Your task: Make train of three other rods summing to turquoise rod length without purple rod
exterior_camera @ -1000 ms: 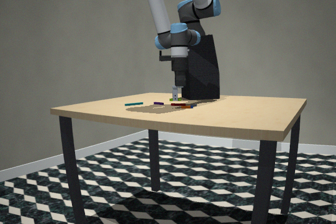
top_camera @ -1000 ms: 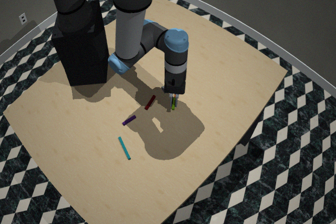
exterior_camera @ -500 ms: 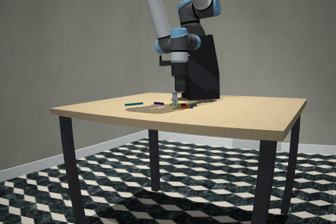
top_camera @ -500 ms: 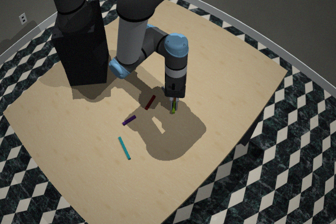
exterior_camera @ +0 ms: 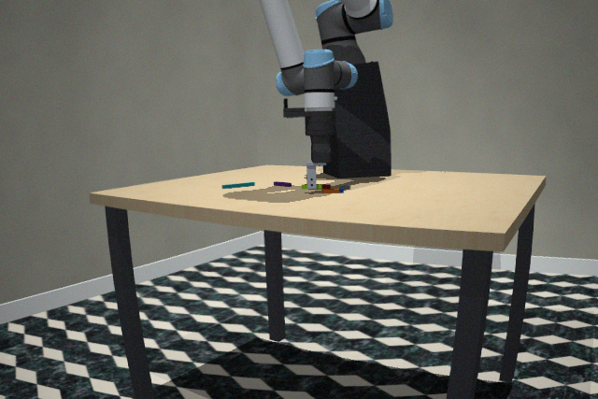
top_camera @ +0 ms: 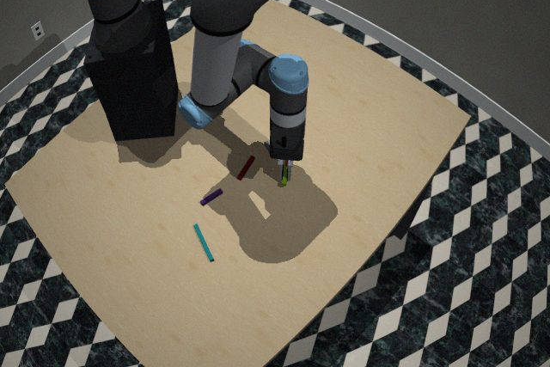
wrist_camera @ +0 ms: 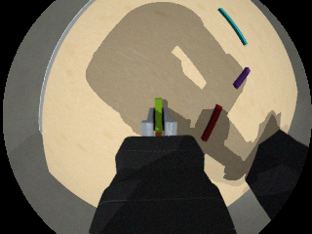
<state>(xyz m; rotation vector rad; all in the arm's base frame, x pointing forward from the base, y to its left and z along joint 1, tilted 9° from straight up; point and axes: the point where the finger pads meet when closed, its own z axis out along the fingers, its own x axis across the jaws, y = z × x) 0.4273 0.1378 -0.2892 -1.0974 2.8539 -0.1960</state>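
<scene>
My hand is 10 mm above the lime rod. Round my hand: red rod: 90 mm behind, 50 mm to the right, 30 mm below; then orange rod: 40 mm to the left, 30 mm below, 30 mm behind; then blue rod: 60 mm to the left, 50 mm behind, 30 mm below.
</scene>
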